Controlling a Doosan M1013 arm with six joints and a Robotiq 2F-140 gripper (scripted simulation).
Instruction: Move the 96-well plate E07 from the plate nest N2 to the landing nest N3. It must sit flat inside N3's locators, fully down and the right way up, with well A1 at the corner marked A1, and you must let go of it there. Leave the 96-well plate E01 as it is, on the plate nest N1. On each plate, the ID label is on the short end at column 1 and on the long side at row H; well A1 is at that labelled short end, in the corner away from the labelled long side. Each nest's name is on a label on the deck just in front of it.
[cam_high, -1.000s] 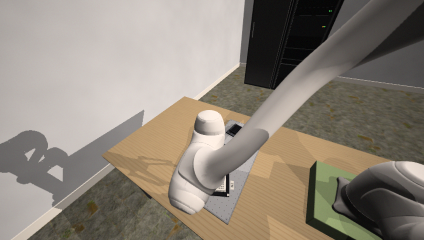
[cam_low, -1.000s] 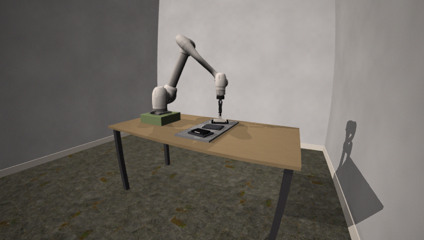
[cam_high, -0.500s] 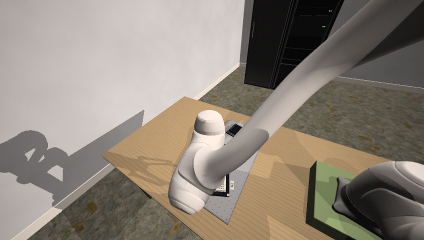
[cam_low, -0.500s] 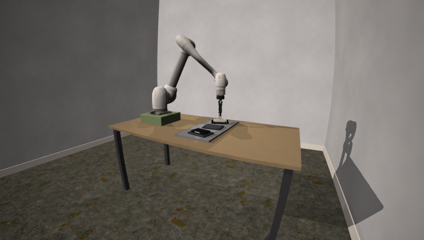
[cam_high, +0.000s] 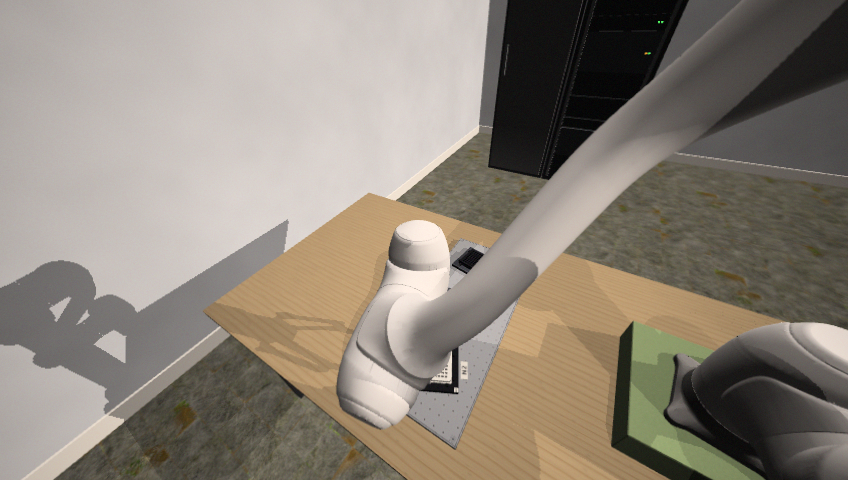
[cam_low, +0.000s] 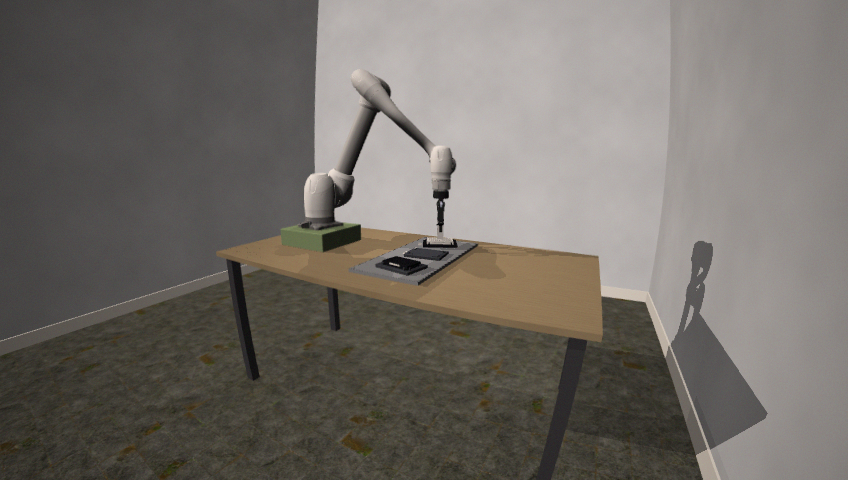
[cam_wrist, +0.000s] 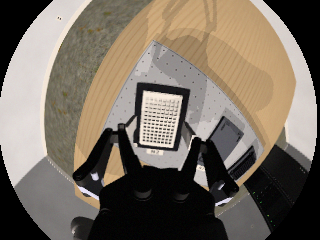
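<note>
Now: hand 40 mm above the white 96-well plate E07. Also, from my hand: landing nest N3 (60 mm ahead, 200 mm to the right, 60 mm below); then n2 label (80 mm behind, 60 mm to the right, 60 mm below); then plate nest N2 (60 mm below).
</note>
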